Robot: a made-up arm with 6 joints. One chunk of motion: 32 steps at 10 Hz.
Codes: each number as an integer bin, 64 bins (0 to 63) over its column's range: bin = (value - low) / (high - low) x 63, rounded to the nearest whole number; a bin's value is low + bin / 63 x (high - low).
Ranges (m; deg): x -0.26..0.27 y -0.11..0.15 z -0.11..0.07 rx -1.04..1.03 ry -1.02..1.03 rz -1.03..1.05
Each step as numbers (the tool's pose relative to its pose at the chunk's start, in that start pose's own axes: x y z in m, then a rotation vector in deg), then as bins.
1 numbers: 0.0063 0.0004 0.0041 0.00 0.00 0.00
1 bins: 32 27 40 32 31 31
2 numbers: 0.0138 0.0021 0.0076 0.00 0.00 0.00
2 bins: 33 27 41 32 31 31
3 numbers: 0.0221 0.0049 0.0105 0.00 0.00 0.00
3 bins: 34 28 42 32 31 31
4 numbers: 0.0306 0.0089 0.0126 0.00 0.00 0.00
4 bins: 35 29 43 32 31 31
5 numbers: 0.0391 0.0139 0.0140 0.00 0.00 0.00
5 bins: 36 30 43 32 31 31
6 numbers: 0.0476 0.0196 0.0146 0.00 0.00 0.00
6 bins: 37 31 44 32 31 31
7 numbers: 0.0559 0.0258 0.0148 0.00 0.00 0.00
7 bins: 38 33 44 32 31 31
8 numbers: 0.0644 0.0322 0.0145 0.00 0.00 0.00
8 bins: 39 34 44 32 31 31
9 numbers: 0.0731 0.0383 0.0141 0.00 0.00 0.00
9 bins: 40 36 43 32 31 31
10 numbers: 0.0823 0.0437 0.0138 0.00 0.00 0.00
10 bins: 41 37 43 32 31 31
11 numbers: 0.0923 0.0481 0.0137 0.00 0.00 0.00
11 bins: 42 38 43 32 31 31
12 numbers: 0.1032 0.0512 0.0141 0.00 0.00 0.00
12 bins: 43 39 43 32 31 31
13 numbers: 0.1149 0.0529 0.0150 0.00 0.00 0.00
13 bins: 45 39 44 32 31 31
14 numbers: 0.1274 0.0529 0.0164 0.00 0.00 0.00
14 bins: 46 39 44 32 31 31
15 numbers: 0.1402 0.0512 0.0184 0.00 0.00 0.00
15 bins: 48 39 45 32 31 31
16 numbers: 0.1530 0.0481 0.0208 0.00 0.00 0.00
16 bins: 49 38 46 32 31 31
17 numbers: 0.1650 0.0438 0.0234 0.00 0.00 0.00
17 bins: 51 37 47 32 31 31
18 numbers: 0.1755 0.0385 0.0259 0.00 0.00 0.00
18 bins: 52 36 48 32 31 31
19 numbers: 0.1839 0.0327 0.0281 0.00 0.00 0.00
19 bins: 53 35 48 32 31 31
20 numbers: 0.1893 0.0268 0.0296 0.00 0.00 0.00
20 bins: 53 33 49 32 31 31
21 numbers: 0.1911 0.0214 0.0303 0.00 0.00 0.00
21 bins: 54 32 49 32 31 31
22 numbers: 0.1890 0.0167 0.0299 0.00 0.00 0.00
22 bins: 53 31 49 32 31 31
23 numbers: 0.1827 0.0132 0.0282 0.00 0.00 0.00
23 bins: 53 30 48 32 31 31
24 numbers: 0.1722 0.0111 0.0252 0.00 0.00 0.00
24 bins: 51 29 47 32 31 31
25 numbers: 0.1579 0.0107 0.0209 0.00 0.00 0.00
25 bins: 50 29 46 32 31 31
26 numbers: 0.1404 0.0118 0.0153 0.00 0.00 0.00
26 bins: 48 30 44 32 31 31
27 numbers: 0.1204 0.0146 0.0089 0.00 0.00 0.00
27 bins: 45 30 42 32 31 31
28 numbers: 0.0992 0.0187 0.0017 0.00 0.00 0.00
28 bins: 43 31 39 32 31 31
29 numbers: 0.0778 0.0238 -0.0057 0.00 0.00 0.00
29 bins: 40 32 37 32 31 31
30 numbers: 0.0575 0.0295 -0.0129 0.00 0.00 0.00
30 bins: 38 34 34 32 31 31
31 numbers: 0.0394 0.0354 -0.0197 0.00 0.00 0.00
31 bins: 36 35 32 32 31 31
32 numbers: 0.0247 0.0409 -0.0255 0.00 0.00 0.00
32 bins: 34 37 30 32 31 31
